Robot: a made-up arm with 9 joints.
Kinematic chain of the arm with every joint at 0, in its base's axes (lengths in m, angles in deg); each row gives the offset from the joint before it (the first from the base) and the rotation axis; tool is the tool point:
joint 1: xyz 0 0 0.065 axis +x
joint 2: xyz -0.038 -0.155 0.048 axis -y
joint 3: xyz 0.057 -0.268 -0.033 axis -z
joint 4: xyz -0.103 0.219 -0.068 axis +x
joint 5: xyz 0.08 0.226 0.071 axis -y
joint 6: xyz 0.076 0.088 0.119 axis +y
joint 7: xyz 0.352 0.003 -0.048 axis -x
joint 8: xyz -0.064 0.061 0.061 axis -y
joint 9: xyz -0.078 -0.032 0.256 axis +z
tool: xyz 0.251 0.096 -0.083
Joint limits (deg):
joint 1: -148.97..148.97
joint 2: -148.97..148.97
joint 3: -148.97..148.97
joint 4: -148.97..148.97
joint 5: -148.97..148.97
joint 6: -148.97..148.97
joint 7: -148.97..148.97
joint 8: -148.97..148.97
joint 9: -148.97..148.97
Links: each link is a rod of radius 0.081 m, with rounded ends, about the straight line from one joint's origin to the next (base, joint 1, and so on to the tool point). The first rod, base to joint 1, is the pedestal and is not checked.
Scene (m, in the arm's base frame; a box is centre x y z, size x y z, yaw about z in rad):
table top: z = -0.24
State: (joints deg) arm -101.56 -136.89 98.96 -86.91 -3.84 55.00 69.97 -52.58 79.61
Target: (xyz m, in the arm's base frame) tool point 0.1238 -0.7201 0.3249
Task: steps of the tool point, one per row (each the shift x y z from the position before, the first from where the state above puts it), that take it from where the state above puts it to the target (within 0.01 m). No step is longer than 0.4 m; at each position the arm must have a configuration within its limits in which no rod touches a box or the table.
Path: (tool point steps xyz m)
1: -0.1641 -0.2482 -0.0509
2: -0.0664 -0.3172 -0.0256
3: 0.0689 -0.3372 -0.0037
4: 0.2127 -0.2882 0.0067
5: 0.3250 -0.1713 0.0028
6: 0.3720 -0.0091 -0.0144

